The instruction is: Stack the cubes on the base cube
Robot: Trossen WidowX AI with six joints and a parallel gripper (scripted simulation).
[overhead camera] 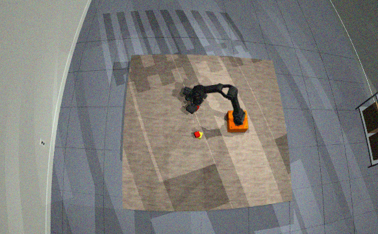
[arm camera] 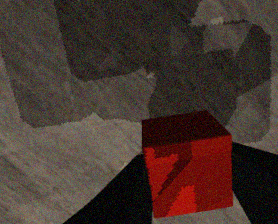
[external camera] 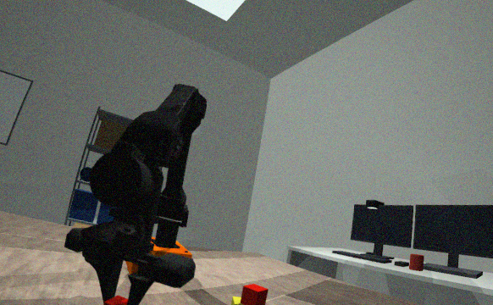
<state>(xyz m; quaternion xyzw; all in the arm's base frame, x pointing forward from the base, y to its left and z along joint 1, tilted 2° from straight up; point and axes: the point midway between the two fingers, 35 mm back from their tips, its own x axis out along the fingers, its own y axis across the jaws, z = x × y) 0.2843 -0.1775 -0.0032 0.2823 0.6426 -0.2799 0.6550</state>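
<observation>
The yellow cube is 220 mm to the left of my gripper tip, 20 mm ahead of it and 10 mm below it.
</observation>
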